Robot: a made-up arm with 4 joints.
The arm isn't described. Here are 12 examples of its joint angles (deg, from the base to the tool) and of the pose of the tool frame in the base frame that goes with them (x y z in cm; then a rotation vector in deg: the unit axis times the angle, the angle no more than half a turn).
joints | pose
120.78 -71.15 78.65 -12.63 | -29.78 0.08 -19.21 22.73 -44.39 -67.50
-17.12 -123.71 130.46 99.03 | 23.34 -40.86 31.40 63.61 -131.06 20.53
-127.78 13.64 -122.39 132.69 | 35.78 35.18 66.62 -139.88 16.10 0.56
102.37 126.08 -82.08 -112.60 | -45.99 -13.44 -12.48 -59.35 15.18 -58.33
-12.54 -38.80 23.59 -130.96 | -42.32 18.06 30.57 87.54 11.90 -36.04
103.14 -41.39 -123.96 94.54 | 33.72 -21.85 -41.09 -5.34 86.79 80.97
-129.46 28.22 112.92 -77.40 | 53.62 -12.51 20.41 17.11 -85.10 74.29
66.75 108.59 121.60 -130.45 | -57.78 -34.33 13.93 68.77 130.88 14.71
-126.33 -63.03 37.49 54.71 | 44.28 30.63 -0.03 66.87 -100.55 -123.25
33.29 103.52 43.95 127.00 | -32.25 -59.08 54.85 -33.83 -50.32 32.91
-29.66 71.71 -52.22 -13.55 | -39.69 -14.22 48.41 67.08 -25.51 -45.60
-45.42 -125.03 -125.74 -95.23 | -0.17 -20.78 35.93 32.81 69.25 124.85
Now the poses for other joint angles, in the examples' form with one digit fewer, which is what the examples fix.
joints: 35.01 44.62 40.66 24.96
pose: -35.4 -45.3 41.3 10.8 -0.7 27.5
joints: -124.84 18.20 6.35 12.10
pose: 60.9 -35.6 24.9 5.4 130.8 -5.8
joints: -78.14 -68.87 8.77 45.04
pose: 38.7 31.4 63.8 -96.6 58.8 75.5
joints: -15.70 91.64 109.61 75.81
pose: 31.7 -4.9 42.5 25.7 22.5 107.5
